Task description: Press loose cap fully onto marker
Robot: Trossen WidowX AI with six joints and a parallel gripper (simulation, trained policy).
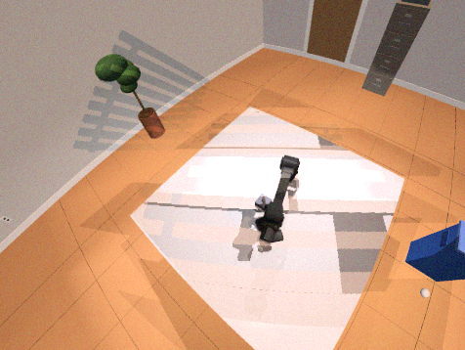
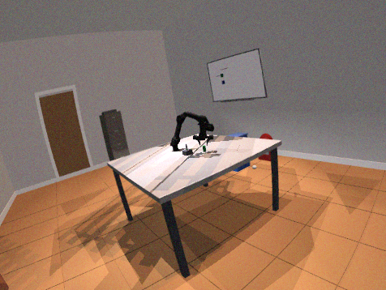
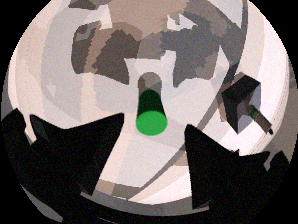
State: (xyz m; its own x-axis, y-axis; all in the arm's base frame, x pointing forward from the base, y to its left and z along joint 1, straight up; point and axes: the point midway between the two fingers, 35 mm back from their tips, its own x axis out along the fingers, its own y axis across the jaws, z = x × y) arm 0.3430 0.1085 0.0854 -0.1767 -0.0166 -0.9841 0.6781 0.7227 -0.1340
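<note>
Right now my gripper tip is 30 mm above the green cap. From my gripper tip the other things lie so: grey holder block (90 mm behind, 130 mm to the right, 30 mm below).
</note>
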